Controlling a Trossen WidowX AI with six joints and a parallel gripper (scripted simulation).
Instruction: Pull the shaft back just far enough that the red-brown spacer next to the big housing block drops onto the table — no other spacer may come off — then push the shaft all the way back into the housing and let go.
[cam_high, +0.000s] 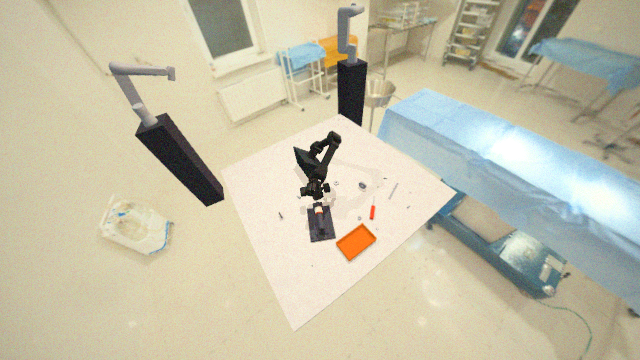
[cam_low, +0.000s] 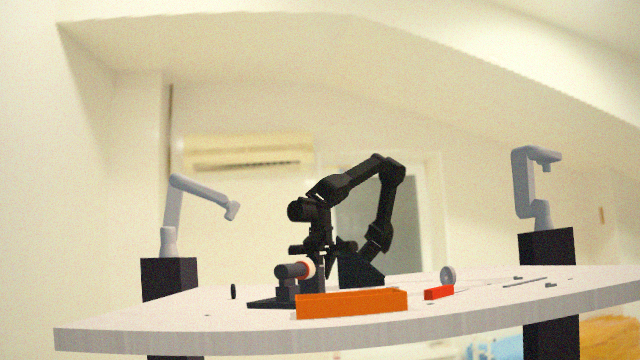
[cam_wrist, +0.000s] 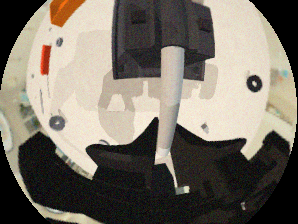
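My gripper tip is 8 cm short of the grey shaft, 3 cm below it and 2 cm to the left of it. From my gripper tip the other things lie so: round grey disc: 33 cm to the left, 5 cm ahead, 2 cm below; red-brown spacer: 14 cm ahead, 4 cm to the right, 3 cm above; small black ring: 26 cm to the right, 2 cm below.
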